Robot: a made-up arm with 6 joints. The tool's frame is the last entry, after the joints.
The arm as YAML. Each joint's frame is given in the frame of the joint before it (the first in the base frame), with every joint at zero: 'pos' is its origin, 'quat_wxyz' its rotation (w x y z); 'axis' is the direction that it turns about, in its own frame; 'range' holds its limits. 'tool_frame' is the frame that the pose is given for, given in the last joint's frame.
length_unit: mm
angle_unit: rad
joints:
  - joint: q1
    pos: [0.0, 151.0, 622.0]
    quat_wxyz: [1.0, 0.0, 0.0, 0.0]
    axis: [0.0, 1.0, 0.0]
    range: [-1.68, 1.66]
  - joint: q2
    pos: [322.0, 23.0, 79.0]
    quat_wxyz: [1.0, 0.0, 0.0, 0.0]
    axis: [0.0, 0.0, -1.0]
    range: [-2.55, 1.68]
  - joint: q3
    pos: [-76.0, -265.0, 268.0]
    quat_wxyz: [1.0, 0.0, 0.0, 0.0]
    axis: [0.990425, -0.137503, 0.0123]
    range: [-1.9, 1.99]
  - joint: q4
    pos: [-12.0, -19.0, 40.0]
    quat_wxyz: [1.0, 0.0, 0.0, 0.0]
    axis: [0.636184, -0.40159, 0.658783]
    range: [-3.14, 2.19]
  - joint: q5
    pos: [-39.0, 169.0, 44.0]
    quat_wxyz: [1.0, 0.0, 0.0, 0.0]
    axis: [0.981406, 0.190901, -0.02]
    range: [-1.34, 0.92]
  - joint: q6
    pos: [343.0, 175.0, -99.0]
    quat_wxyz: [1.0, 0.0, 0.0, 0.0]
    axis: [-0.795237, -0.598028, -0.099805]
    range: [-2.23, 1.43]
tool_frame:
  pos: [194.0, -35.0, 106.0]
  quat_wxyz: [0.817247, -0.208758, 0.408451, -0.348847]
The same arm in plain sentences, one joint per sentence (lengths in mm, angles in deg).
The arm has six revolute joints in a row. What follows holds with every joint at zero, and every direction is one of the base frame's.
Joint 1 sits 151.0 mm along +y and 622.0 mm along +z from the base frame's origin and rotates about +y, from -96.26 to 95.11 deg.
Joint 2 sits 322.0 mm along +x and 23.0 mm along +y and 79.0 mm along +z from joint 1 and rotates about -z, from -146.10 to 96.26 deg.
Joint 3 sits 76.0 mm along -x and 265.0 mm along -y and 268.0 mm along +z from joint 2 and rotates about the direction (0.990425, -0.137503, 0.0123), from -108.86 to 114.02 deg.
Joint 4 sits 12.0 mm along -x and 19.0 mm along -y and 40.0 mm along +z from joint 3 and rotates about the direction (0.636184, -0.40159, 0.658783), from -179.91 to 125.48 deg.
Joint 5 sits 39.0 mm along -x and 169.0 mm along +y and 44.0 mm along +z from joint 4 and rotates about the direction (0.981406, 0.190901, -0.02), from -76.78 to 52.71 deg.
Joint 6 sits 343.0 mm along +x and 175.0 mm along +y and 99.0 mm along -z from joint 5 and rotates about the direction (-0.795237, -0.598028, -0.099805), from -127.77 to 81.93 deg.
The tool frame, which is the frame that the pose is given for, sits 194.0 mm along +x and 35.0 mm along -y and 106.0 mm along +z from joint 6; its axes are the base frame's turned by roll -47.23, pitch 31.46 and yaw -60.27 deg (as in URDF: about the fixed x, then y, then z).

